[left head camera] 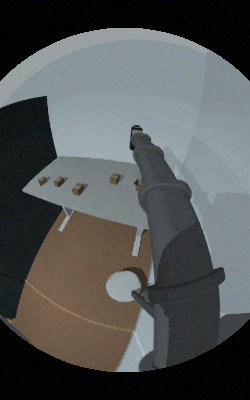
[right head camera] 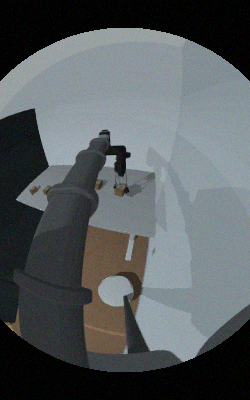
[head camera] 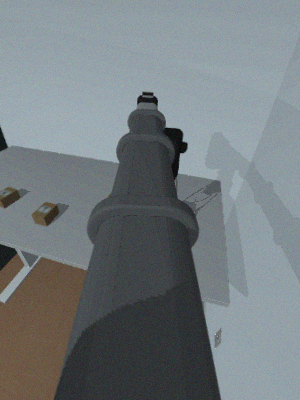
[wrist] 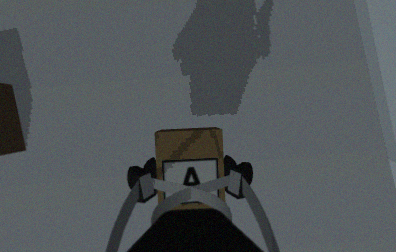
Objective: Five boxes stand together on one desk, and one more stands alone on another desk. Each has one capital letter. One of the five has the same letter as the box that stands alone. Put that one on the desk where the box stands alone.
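Frame: origin at the robot's base, x right, y ahead, z up, level; metres.
Where they show: gripper, fingertip midpoint: [wrist: 190, 170]; robot's base, origin of the base link: [left head camera: 122, 285] [right head camera: 116, 289].
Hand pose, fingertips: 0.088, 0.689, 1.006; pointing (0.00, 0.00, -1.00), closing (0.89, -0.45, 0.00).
Observation:
Each offset is from my fingertips to the top centre of the thing, as dx, dy, dz. Level surfaces: height alone.
My gripper [right head camera: 120, 189] [wrist: 190, 170] is shut on a brown box @[+0.000, +0.000, +0.043] [right head camera: 120, 191] [wrist: 189, 144] with a black letter A on a white label. The fingers press on both its sides. The box is raised over the white desk @[dz -0.083] [head camera: 70, 175] [left head camera: 100, 202] [right head camera: 125, 215] [wrist: 100, 115]; the shadow in the wrist view lies apart from it. On the desk's left part stand more brown boxes, among them one box @[-0.500, +0.022, -0.033] [head camera: 46, 213] [left head camera: 78, 189] and another box @[-0.205, +0.168, -0.033] [left head camera: 115, 178] [right head camera: 99, 184] [wrist: 10, 120]; their letters are unreadable. The arm hides part of the desk. The box standing alone on another desk does not show.
The long grey arm [head camera: 145, 280] [left head camera: 185, 250] [right head camera: 55, 250] reaches out over the desk. A white round object [left head camera: 123, 286] [right head camera: 115, 290] is on the brown floor before the desk. A dark panel [left head camera: 25, 200] [right head camera: 22, 150] stands at the left, and a pale wall runs behind and right of the desk.

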